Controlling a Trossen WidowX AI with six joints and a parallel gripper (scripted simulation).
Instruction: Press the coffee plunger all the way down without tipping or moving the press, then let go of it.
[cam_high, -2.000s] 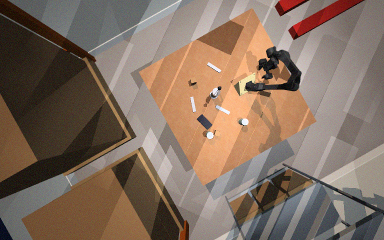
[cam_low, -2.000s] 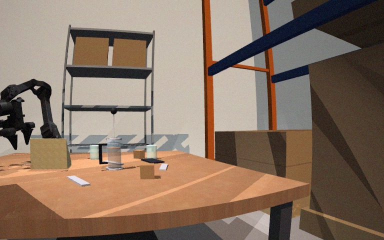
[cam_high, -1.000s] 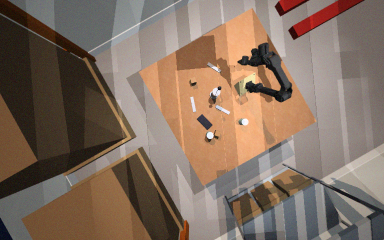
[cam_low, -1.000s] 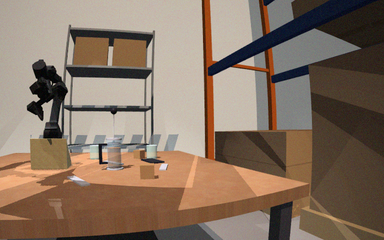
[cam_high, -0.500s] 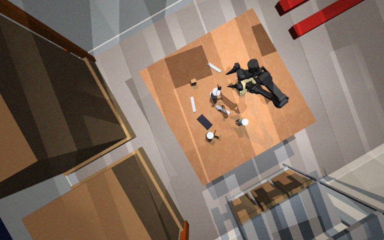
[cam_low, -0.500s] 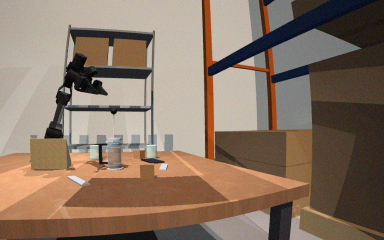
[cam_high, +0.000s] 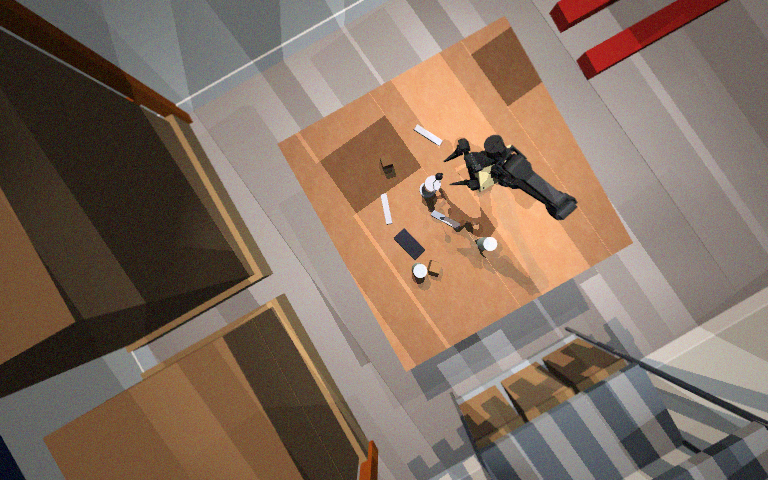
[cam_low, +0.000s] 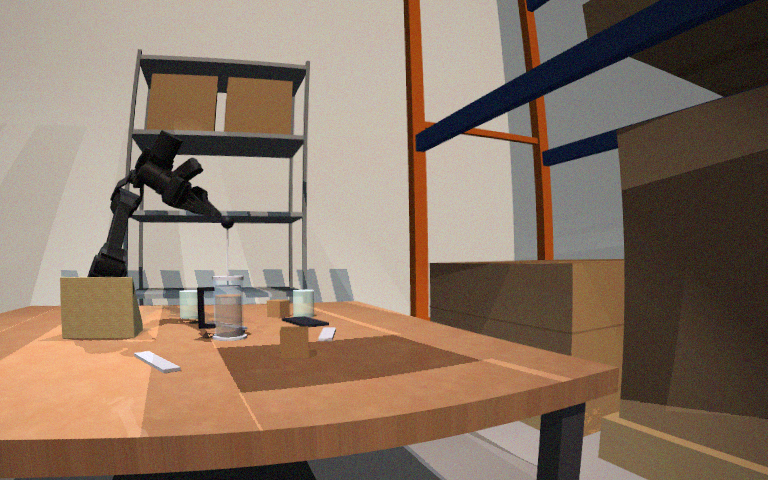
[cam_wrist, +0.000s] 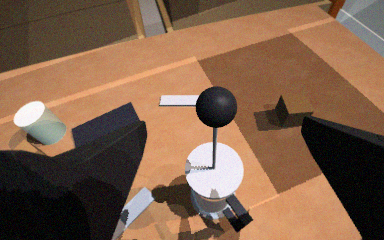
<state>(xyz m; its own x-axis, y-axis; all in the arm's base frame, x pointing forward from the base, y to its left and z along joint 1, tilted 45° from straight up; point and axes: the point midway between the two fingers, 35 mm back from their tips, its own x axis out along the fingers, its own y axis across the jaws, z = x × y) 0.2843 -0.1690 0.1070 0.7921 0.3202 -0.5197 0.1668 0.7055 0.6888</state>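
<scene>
My gripper tip is now 1 cm short of the coffee press, 1 cm to the left of it and 15 cm above it. From my gripper tip the other things lie so: black flat slab (22 cm ahead, 21 cm to the left, 27 cm below).
</scene>
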